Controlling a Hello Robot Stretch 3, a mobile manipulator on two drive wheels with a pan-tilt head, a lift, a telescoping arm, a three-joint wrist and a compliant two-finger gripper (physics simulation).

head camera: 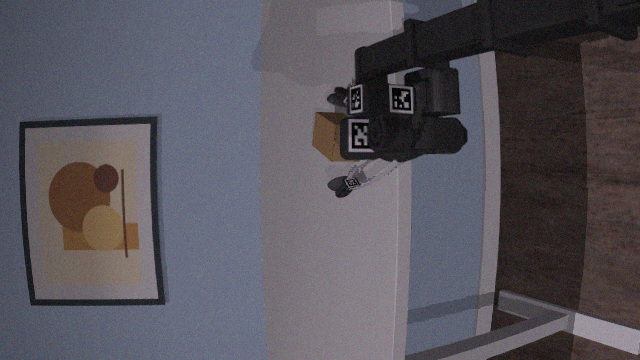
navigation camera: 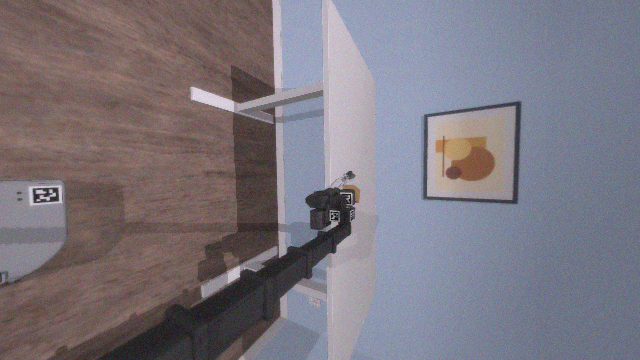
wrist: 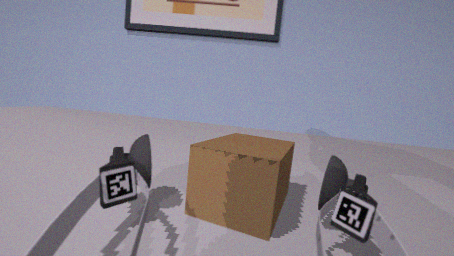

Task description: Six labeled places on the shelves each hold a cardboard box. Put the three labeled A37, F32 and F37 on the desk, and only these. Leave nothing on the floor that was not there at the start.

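Places are measured from the robot's base along level axes (x right, y ahead, z up), in centimetres.
Where they show: gripper, fingertip midpoint: [head camera: 333, 141] [wrist: 236, 163].
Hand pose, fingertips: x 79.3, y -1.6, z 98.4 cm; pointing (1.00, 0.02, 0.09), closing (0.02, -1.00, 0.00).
Note:
After its pixels a point has its place.
A plain brown cardboard box [head camera: 324, 137] @[x 79.3, y -2.4, z 100.1 cm] [navigation camera: 355, 193] @[x 78.7, y -2.3, z 99.9 cm] [wrist: 240, 187] @[x 75.3, y -2.1, z 98.0 cm] sits upright on the pale desk [head camera: 330, 260] @[x 88.7, y 20.3, z 95.1 cm] [navigation camera: 347, 125] @[x 82.3, y 27.7, z 95.1 cm] [wrist: 45, 145] @[x 88.6, y 23.8, z 95.1 cm], turned a little. No label shows on its visible faces, so I cannot tell which box it is. My gripper [head camera: 340, 141] @[x 79.3, y -1.6, z 98.4 cm] [navigation camera: 351, 195] @[x 79.3, y -1.6, z 98.4 cm] [wrist: 236, 163] @[x 79.3, y -1.6, z 98.4 cm] is open, with one finger on each side of the box and a gap to it on both sides in the wrist view. The wrist hides part of the box in the head and navigation views. The labeled shelf places do not show.
The black telescoping arm [head camera: 450, 40] @[x 36.0, y -9.4, z 106.1 cm] [navigation camera: 230, 300] @[x 15.5, y -8.2, z 105.4 cm] reaches over the desk's front edge. A framed picture [head camera: 92, 210] @[x 141.3, y 15.2, z 146.1 cm] [navigation camera: 472, 152] @[x 141.3, y 18.0, z 150.3 cm] [wrist: 202, 20] @[x 141.3, y 15.9, z 130.2 cm] hangs on the blue wall behind. Pale desk legs [head camera: 535, 327] @[x 97.6, y 53.8, z 20.6 cm] [navigation camera: 280, 98] @[x 97.3, y 54.8, z 44.2 cm] stand on the wood floor. The robot's grey base [navigation camera: 30, 215] @[x 10.0, y -6.3, z 16.0 cm] shows at the navigation view's left.

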